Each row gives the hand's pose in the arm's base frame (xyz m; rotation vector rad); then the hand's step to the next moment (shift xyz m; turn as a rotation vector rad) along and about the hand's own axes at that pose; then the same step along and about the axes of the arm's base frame.
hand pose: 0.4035 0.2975 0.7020 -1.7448 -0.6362 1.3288
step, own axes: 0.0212 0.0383 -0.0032 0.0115 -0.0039 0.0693
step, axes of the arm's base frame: 0.0063 -0.0043 -0.0432 -0.0616 0.0326 -0.0092
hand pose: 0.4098 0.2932 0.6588 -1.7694 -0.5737 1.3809
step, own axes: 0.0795 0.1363 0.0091 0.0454 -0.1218 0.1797
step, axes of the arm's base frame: -0.0011 -0.0156 -0.1573 -0.1417 0.1607 0.0573
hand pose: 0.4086 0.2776 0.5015 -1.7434 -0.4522 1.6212
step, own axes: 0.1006 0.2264 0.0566 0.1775 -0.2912 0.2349
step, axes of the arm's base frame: -0.0856 -0.0743 -0.2275 -0.1399 0.3812 0.0811
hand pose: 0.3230 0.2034 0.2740 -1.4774 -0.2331 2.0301
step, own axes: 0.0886 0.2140 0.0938 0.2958 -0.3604 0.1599
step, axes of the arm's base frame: -0.1813 -0.1014 -0.1389 -0.0688 0.4880 -0.0080
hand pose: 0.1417 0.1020 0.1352 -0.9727 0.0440 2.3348
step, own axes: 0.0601 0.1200 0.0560 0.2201 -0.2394 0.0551
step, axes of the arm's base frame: -0.1337 -0.0530 -0.0215 -0.0262 0.3236 -0.0581
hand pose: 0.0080 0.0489 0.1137 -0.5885 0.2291 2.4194
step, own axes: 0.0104 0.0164 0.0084 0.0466 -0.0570 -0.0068
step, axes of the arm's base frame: -0.0204 -0.0048 0.0029 0.0049 0.0679 -0.0288
